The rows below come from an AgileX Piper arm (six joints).
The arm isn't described. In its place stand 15 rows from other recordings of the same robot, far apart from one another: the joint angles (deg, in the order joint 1, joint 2, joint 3, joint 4, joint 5, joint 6), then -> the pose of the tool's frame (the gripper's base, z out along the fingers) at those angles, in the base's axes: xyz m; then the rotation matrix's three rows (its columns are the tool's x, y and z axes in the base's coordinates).
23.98, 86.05, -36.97, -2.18, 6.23, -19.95 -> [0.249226 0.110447 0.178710], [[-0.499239 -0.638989 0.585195], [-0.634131 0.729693 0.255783], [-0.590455 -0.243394 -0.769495]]
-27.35, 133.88, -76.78, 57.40, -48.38, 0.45 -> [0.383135 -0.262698 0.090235], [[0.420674 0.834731 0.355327], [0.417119 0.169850 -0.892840], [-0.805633 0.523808 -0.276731]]
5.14, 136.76, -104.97, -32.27, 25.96, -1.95 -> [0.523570 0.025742 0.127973], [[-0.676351 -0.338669 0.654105], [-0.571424 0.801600 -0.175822], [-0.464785 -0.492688 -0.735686]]
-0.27, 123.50, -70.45, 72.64, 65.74, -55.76 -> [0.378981 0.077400 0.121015], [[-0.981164 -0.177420 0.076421], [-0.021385 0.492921 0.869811], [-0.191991 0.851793 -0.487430]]
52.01, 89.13, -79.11, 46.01, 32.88, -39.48 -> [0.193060 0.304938 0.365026], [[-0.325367 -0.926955 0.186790], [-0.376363 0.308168 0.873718], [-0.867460 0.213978 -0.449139]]
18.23, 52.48, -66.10, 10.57, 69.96, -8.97 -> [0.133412 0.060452 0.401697], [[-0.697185 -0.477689 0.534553], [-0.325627 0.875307 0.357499], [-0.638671 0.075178 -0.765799]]
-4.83, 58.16, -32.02, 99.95, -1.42, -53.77 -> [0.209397 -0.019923 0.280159], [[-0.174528 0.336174 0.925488], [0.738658 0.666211 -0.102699], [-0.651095 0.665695 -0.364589]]
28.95, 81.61, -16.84, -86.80, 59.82, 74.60 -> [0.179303 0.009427 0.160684], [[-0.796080 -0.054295 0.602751], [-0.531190 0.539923 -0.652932], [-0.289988 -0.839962 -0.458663]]
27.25, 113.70, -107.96, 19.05, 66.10, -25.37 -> [0.374937 0.223650 0.305678], [[-0.609216 -0.763711 0.213544], [-0.634924 0.631090 0.445641], [-0.475107 0.135907 -0.869369]]
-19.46, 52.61, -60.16, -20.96, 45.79, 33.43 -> [0.156620 -0.080086 0.401080], [[-0.296850 0.656528 0.693434], [0.429742 0.740324 -0.516955], [-0.852761 0.144540 -0.501903]]
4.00, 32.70, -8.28, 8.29, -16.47, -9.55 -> [0.117769 0.004506 0.240464], [[-0.053406 -0.030479 0.998108], [-0.031626 0.999084 0.028817], [-0.998072 -0.030027 -0.054321]]
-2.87, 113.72, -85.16, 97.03, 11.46, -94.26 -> [0.470528 -0.005622 0.252295], [[-0.382722 -0.114039 0.916798], [0.069046 0.986046 0.151476], [-0.921280 0.121275 -0.369508]]
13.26, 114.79, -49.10, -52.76, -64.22, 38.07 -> [0.333481 0.145608 0.145051], [[-0.277848 -0.816995 0.505292], [0.037851 0.516283 0.855581], [-0.959879 0.256848 -0.112524]]
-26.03, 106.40, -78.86, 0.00, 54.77, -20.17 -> [0.338563 -0.165348 0.218401], [[-0.974183 0.109662 0.197338], [0.092042 0.991080 -0.096376], [-0.206147 -0.075725 -0.975587]]
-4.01, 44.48, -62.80, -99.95, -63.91, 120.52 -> [0.094887 0.074044 0.470730], [[-0.062589 -0.848172 0.526010], [0.075692 0.521492 0.849892], [-0.995165 0.093009 0.031561]]
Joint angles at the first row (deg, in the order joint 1, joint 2, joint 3, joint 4, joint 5, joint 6):
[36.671 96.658 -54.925 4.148 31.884 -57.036]
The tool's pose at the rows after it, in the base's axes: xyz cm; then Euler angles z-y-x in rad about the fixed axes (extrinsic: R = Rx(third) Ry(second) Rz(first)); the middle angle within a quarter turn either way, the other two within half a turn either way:
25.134 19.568 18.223 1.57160 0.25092 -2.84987
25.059 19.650 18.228 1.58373 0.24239 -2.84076
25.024 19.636 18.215 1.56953 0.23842 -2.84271
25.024 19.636 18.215 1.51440 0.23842 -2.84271
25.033 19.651 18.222 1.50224 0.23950 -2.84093
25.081 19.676 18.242 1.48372 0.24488 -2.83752
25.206 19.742 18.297 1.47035 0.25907 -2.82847
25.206 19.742 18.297 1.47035 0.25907 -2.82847
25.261 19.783 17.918 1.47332 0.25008 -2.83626
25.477 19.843 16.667 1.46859 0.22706 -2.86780
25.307 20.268 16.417 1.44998 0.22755 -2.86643
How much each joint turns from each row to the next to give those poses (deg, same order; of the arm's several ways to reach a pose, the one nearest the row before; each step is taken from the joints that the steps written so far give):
[0.001 -0.001 0.001 4.002 0.136 -0.227]
[-0.001 0.001 0.000 1.297 0.143 -0.278]
[0.000 -0.001 0.000 0.051 0.251 -0.883]
[0.000 0.000 0.000 0.000 0.000 -3.159]
[0.002 0.000 0.000 0.096 -0.104 -0.752]
[-0.001 0.001 -0.001 0.000 -0.362 -1.015]
[-0.001 -0.001 0.001 0.000 -0.956 -0.637]
[0.000 0.000 0.000 0.000 0.000 0.000]
[0.001 0.677 0.001 0.000 -0.004 0.000]
[0.001 2.226 -0.002 -0.972 -0.151 -0.045]
[0.851 0.497 0.002 -0.328 -0.653 -0.004]

